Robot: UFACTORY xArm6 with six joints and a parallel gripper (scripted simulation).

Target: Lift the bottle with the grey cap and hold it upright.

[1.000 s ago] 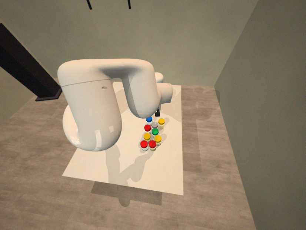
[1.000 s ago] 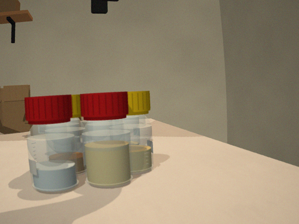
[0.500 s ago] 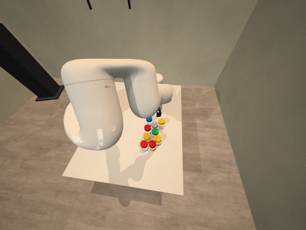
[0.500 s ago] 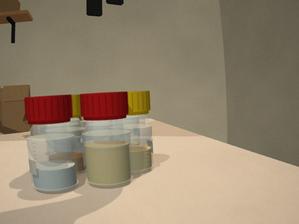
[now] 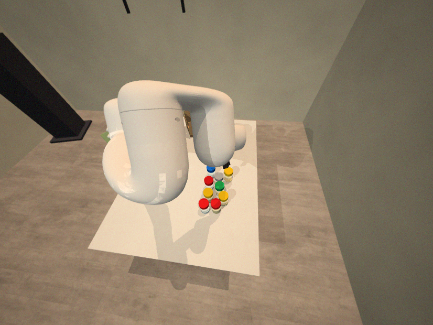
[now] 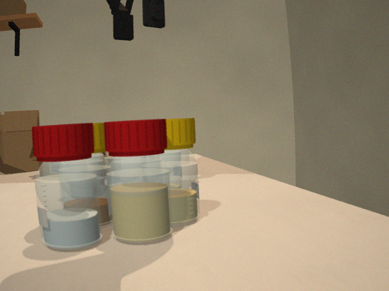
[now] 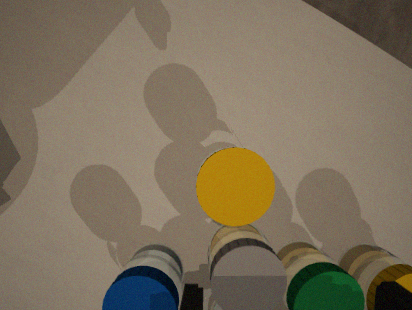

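Right now my hand is 3 cm past the grey-capped bottle and 19 cm above it. From my hand the other things lie so: green-capped bottle 3 cm behind, 7 cm to the right, 19 cm below; then yellow-capped bottle 4 cm ahead, 2 cm to the left, 19 cm below; then blue-capped bottle 7 cm behind, 6 cm to the left, 19 cm below.
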